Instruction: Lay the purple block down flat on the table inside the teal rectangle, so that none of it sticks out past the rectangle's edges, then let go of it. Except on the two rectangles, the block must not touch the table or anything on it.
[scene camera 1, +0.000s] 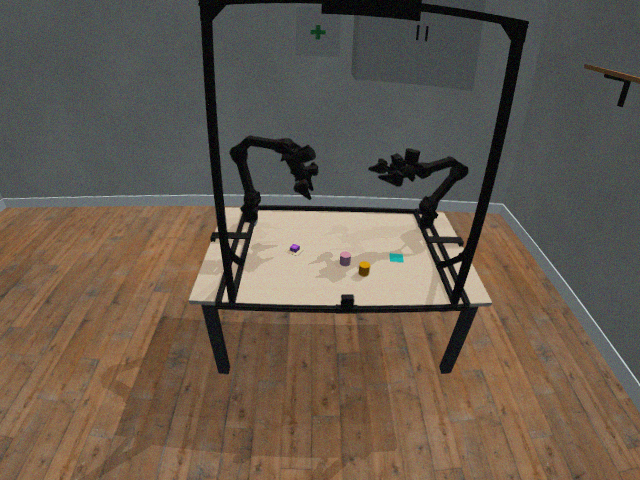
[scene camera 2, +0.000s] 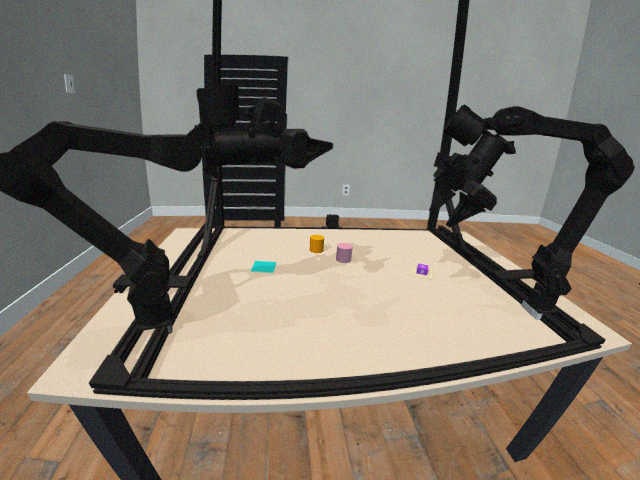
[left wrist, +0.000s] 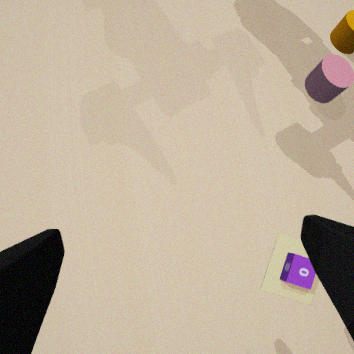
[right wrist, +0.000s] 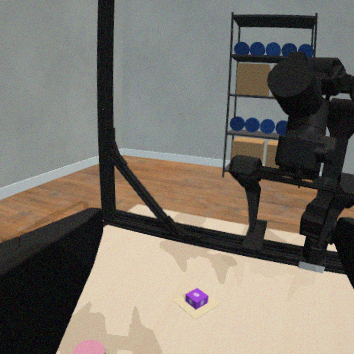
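Pixels of known places: left gripper, between the fingertips: (scene camera 1: 311, 195) (scene camera 2: 438, 218) (left wrist: 183, 235) (right wrist: 283, 239); right gripper, between the fingertips: (scene camera 1: 373, 172) (scene camera 2: 321, 144) (right wrist: 222, 225); left arm's base, origin of its link: (scene camera 1: 250, 219) (scene camera 2: 540, 305) (right wrist: 312, 257); right arm's base, origin of its link: (scene camera 1: 426, 225) (scene camera 2: 154, 318).
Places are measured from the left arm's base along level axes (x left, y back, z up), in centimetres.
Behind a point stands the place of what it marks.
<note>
The purple block (scene camera 1: 294, 248) {x -22.5, y -25.7, z 0.0 cm} (scene camera 2: 422, 269) {x -19.6, y -26.2, z -0.2 cm} (left wrist: 302, 272) {x -20.9, y -25.5, z 0.0 cm} (right wrist: 197, 298) {x -20.3, y -26.5, z 0.0 cm} lies on a pale yellow rectangle (left wrist: 271, 272) {x -18.0, y -25.6, z -1.8 cm} (right wrist: 196, 313) {x -19.5, y -28.6, z -1.8 cm}; in the left wrist view a finger hides its right edge. The teal rectangle (scene camera 1: 396, 257) {x -21.3, y -71.4, z -1.8 cm} (scene camera 2: 263, 266) {x -21.3, y -71.5, z -1.8 cm} lies flat on the table with nothing on it. My left gripper (scene camera 1: 311, 194) {x -6.9, y -31.3, z 19.0 cm} (scene camera 2: 440, 217) {x -6.9, y -31.3, z 19.0 cm} (left wrist: 183, 235) {x -6.9, y -31.3, z 19.0 cm} is open and empty, pointing down high above the table near the block. My right gripper (scene camera 1: 374, 172) {x -8.1, y -57.8, z 32.5 cm} (scene camera 2: 330, 146) {x -8.1, y -57.8, z 32.5 cm} (right wrist: 222, 225) {x -8.1, y -57.8, z 32.5 cm} is open and empty, held about level, high above the table.
A pink cylinder (scene camera 1: 345, 258) {x -30.1, y -48.3, z 2.2 cm} (scene camera 2: 344, 253) {x -25.6, y -48.5, z 1.2 cm} (left wrist: 330, 79) {x -26.5, y -46.9, z 2.7 cm} (right wrist: 90, 347) {x -28.1, y -47.6, z 2.6 cm} and an orange cylinder (scene camera 1: 364, 268) {x -36.3, y -56.2, z 2.2 cm} (scene camera 2: 316, 243) {x -31.8, y -56.6, z 1.4 cm} (left wrist: 344, 34) {x -32.2, y -55.2, z 1.0 cm} stand between the two rectangles. A black frame (scene camera 1: 341, 308) (scene camera 2: 320, 388) {x 20.3, y -57.0, z 0.1 cm} borders the table (scene camera 1: 289, 289) {x -48.0, y -27.2, z -1.9 cm} (scene camera 2: 320, 341) {x 7.8, y -56.4, z -1.9 cm}, with tall posts at the sides.
</note>
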